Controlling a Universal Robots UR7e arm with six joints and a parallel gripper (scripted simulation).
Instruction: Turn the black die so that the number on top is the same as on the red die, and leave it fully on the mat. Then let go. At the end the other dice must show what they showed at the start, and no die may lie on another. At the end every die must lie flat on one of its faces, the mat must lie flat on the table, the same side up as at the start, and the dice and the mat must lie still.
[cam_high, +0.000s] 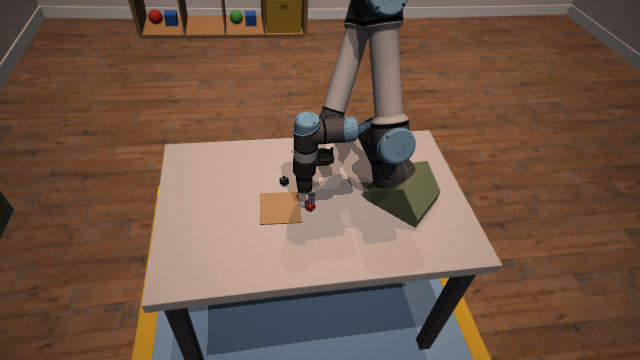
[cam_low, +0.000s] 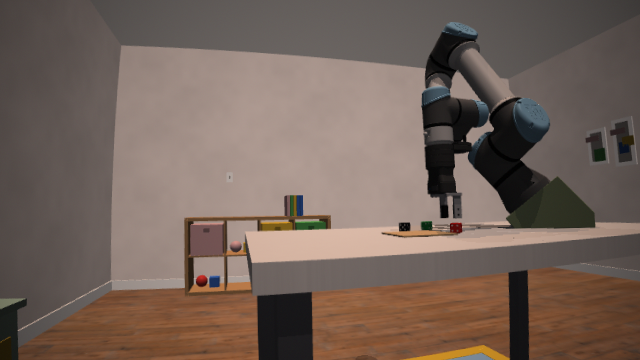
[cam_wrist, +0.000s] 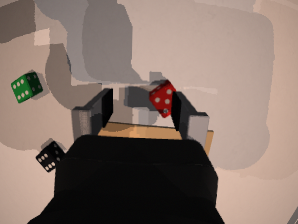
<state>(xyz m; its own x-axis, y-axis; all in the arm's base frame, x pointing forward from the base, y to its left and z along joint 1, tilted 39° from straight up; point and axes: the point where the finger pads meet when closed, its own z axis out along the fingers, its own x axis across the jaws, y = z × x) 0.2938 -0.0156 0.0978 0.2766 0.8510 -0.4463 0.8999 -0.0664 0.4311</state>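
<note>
Right now my hand is 4 cm above the red die, 2 cm to the right of it and 1 cm short of it. The rest, counted from my hand: green die: 12 cm to the right, 4 cm below, 4 cm behind; tan mat: 10 cm ahead, 5 cm below, 2 cm to the right; black die: 13 cm to the right, 4 cm below, 4 cm ahead.
</note>
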